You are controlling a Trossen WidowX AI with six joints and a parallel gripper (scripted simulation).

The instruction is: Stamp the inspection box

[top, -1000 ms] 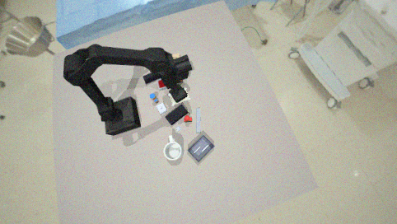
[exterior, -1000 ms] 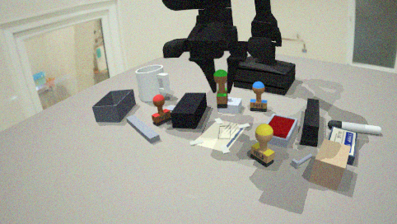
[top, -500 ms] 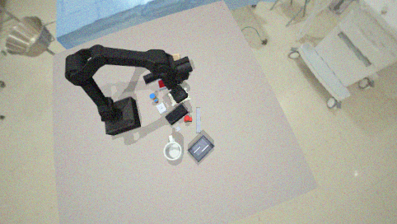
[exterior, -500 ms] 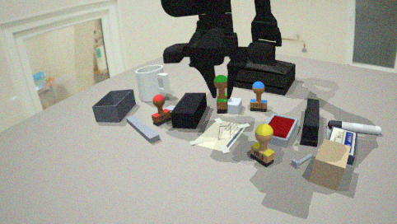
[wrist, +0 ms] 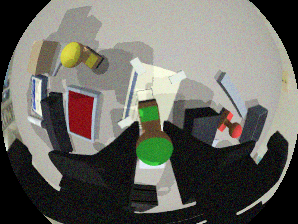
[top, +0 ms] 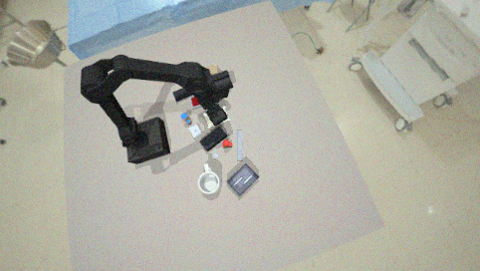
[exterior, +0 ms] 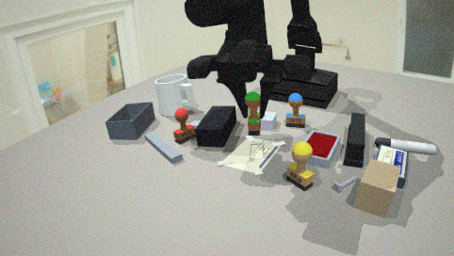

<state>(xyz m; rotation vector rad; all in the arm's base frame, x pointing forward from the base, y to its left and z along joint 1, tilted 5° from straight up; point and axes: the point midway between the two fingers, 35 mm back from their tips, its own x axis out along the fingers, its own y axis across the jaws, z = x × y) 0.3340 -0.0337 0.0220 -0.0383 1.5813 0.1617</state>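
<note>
The cream card is 7 cm below my gripper tip. Round my gripper tip: green-knobbed stamp: right at my gripper tip; then black block: 10 cm to the right, 5 cm below, 5 cm behind; then yellow-knobbed stamp: 9 cm to the left, 6 cm ahead, 4 cm below.
</note>
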